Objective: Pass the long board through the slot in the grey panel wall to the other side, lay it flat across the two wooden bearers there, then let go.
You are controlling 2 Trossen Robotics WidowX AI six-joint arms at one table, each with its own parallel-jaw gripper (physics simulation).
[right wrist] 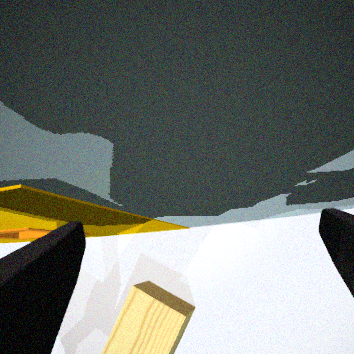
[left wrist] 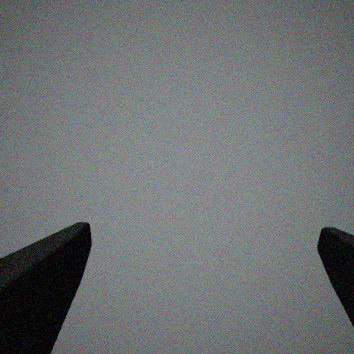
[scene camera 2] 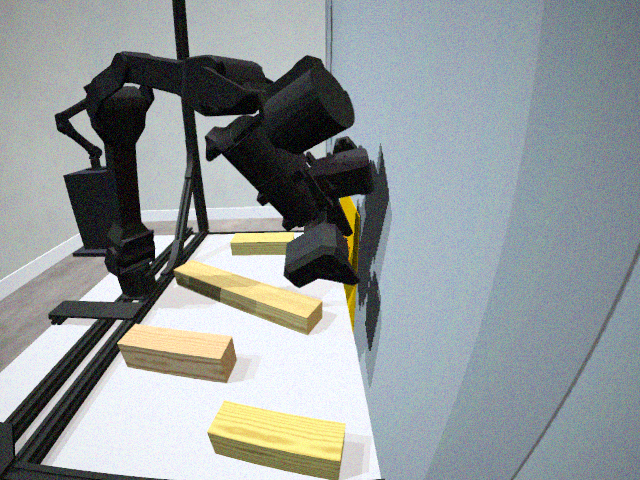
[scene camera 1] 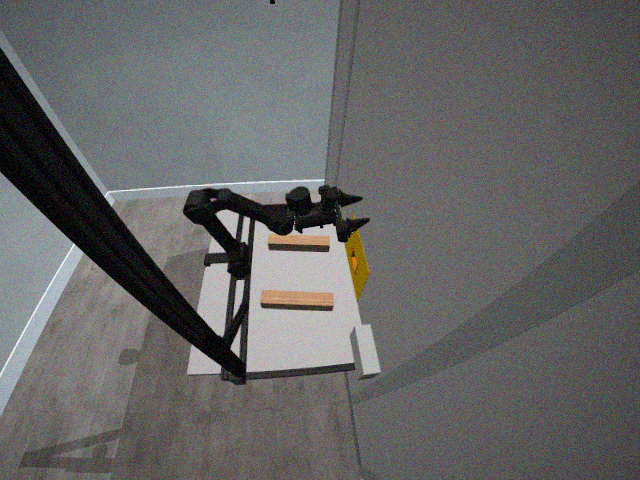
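Pixels of known places: left gripper, fingertip midpoint: (left wrist: 206, 236) (scene camera 1: 366, 208); right gripper, fingertip midpoint: (right wrist: 203, 226) (scene camera 2: 353, 256); left arm's base, link origin: (scene camera 1: 240, 272); right arm's base, link origin: (scene camera 2: 139, 291).
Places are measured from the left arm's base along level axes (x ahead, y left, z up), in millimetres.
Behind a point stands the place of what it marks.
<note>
The long board (scene camera 2: 248, 297) @(x 668, y 47, z 19 mm) (right wrist: 147, 325) @(x 569, y 75, z 19 mm) is pale wood. It lies flat and slanting on the table in scene camera 2, and its end shows low in the right wrist view. Two wooden bearers, a far one (scene camera 1: 298, 242) @(x 232, y 113, z 28 mm) and a near one (scene camera 1: 296, 298) @(x 210, y -136, z 28 mm), lie apart on the table in scene camera 1. A large grey wall surface (scene camera 1: 491, 180) @(x 433, y -323, z 666 mm) (scene camera 2: 439, 206) @(x 482, y 358, z 282 mm) runs beside the table; no slot shows clearly in it. My left gripper (scene camera 1: 364, 209) @(x 431, y 0, z 315 mm) (left wrist: 206, 236) @(x 431, y 0, z 315 mm) is open and empty, facing grey. My right gripper (scene camera 2: 353, 258) @(x 497, y 158, z 154 mm) (right wrist: 203, 226) @(x 497, y 158, z 154 mm) is open and empty, above and beyond the board's end.
A yellow panel (scene camera 1: 363, 271) @(x 432, y -114, z 143 mm) (scene camera 2: 348, 209) @(x 483, y -4, z 166 mm) (right wrist: 90, 205) @(x 484, y 110, z 152 mm) with an orange patch stands at the table's edge. Short wooden blocks (scene camera 2: 175, 352) @(x 745, y 203, z 30 mm) (scene camera 2: 276, 439) @(x 592, y 325, z 25 mm) (scene camera 2: 262, 243) @(x 677, y -206, z 15 mm) lie around the board. A pale box (scene camera 1: 366, 351) @(x 403, y -352, z 81 mm) stands by the table corner. A black post (scene camera 1: 113, 232) @(x 37, y -358, z 644 mm) crosses scene camera 1.
</note>
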